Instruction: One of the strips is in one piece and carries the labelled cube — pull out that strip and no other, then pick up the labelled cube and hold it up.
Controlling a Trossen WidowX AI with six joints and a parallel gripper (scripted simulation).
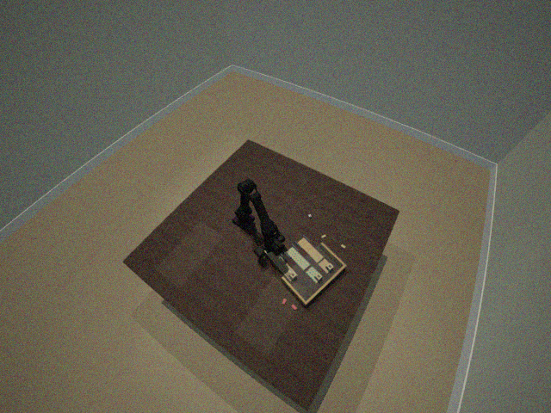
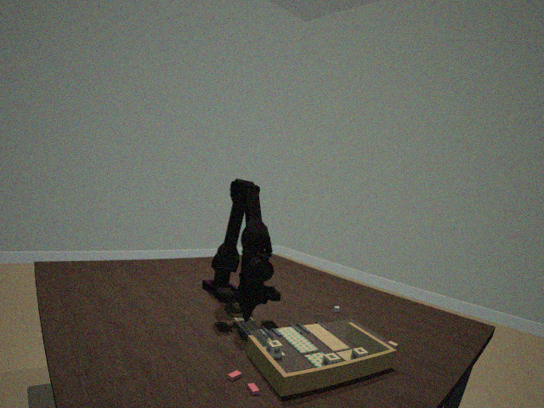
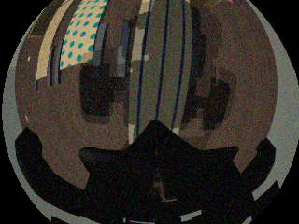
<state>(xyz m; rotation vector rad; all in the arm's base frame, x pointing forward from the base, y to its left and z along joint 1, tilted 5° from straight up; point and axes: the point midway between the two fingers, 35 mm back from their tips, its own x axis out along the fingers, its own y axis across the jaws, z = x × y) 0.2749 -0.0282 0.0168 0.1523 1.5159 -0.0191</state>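
Now: gripper tip 150 mm short of the teal-dotted strip and 80 mm to the right of it.
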